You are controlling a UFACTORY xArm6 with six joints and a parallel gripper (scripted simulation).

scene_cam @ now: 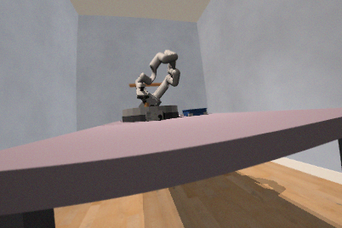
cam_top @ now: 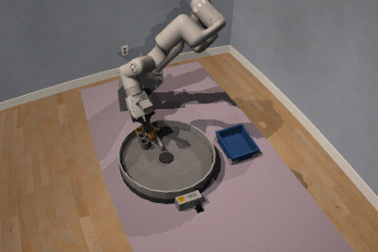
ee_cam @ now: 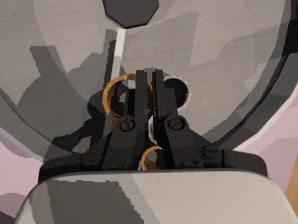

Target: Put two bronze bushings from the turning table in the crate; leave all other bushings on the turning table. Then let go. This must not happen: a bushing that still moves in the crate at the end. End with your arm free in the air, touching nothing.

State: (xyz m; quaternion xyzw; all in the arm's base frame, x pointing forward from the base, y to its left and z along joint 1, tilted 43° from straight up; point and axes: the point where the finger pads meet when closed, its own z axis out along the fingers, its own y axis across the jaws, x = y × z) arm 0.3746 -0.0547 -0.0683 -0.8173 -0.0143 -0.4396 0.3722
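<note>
Right now the blue crate is 70 mm ahead of my hand, 410 mm to the left of it and 140 mm below it. Round my hand: grey turning table (100 mm ahead, 60 mm to the left, 110 mm below).
</note>
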